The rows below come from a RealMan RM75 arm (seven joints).
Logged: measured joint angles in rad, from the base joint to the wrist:
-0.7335, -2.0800, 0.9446, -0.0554, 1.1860, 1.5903, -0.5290
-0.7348, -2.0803, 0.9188, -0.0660, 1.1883, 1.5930, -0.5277
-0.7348, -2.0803, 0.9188, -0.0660, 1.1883, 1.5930, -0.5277
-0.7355, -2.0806, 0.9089, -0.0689, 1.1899, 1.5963, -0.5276
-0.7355, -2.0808, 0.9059, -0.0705, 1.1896, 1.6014, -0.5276
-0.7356, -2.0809, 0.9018, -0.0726, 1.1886, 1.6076, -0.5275
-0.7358, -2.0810, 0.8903, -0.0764, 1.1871, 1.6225, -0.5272
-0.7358, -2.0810, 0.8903, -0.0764, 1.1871, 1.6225, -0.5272
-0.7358, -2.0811, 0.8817, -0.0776, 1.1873, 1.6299, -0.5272
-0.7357, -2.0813, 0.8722, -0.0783, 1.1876, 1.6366, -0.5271
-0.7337, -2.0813, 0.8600, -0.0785, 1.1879, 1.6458, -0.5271
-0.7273, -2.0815, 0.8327, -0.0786, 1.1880, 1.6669, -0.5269
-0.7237, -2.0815, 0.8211, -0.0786, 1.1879, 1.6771, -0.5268
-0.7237, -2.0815, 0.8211, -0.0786, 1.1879, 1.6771, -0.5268
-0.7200, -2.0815, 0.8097, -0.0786, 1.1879, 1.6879, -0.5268
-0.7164, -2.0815, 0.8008, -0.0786, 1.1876, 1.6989, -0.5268
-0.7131, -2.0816, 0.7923, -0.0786, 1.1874, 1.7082, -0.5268
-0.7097, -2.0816, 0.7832, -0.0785, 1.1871, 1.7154, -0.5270
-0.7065, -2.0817, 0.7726, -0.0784, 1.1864, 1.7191, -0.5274
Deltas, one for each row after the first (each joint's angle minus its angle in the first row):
-0.0013, -0.0003, -0.0258, -0.0106, 0.0023, 0.0027, 0.0013
-0.0013, -0.0003, -0.0258, -0.0106, 0.0023, 0.0027, 0.0013
-0.0020, -0.0006, -0.0357, -0.0135, 0.0039, 0.0060, 0.0014
-0.0020, -0.0008, -0.0387, -0.0151, 0.0036, 0.0111, 0.0014
-0.0021, -0.0009, -0.0428, -0.0172, 0.0026, 0.0173, 0.0015
-0.0023, -0.0010, -0.0543, -0.0210, 0.0011, 0.0322, 0.0018
-0.0023, -0.0010, -0.0543, -0.0210, 0.0011, 0.0322, 0.0018
-0.0023, -0.0011, -0.0629, -0.0222, 0.0013, 0.0396, 0.0018
-0.0022, -0.0013, -0.0724, -0.0229, 0.0016, 0.0463, 0.0019
-0.0002, -0.0013, -0.0846, -0.0231, 0.0019, 0.0555, 0.0019
0.0062, -0.0015, -0.1119, -0.0232, 0.0020, 0.0766, 0.0021
0.0098, -0.0015, -0.1235, -0.0232, 0.0019, 0.0868, 0.0022
0.0098, -0.0015, -0.1235, -0.0232, 0.0019, 0.0868, 0.0022
0.0135, -0.0015, -0.1349, -0.0232, 0.0019, 0.0976, 0.0022
0.0171, -0.0015, -0.1438, -0.0232, 0.0016, 0.1086, 0.0022
0.0204, -0.0016, -0.1523, -0.0232, 0.0014, 0.1179, 0.0022
0.0238, -0.0016, -0.1614, -0.0231, 0.0011, 0.1251, 0.0020
0.0270, -0.0017, -0.1720, -0.0230, 0.0004, 0.1288, 0.0016

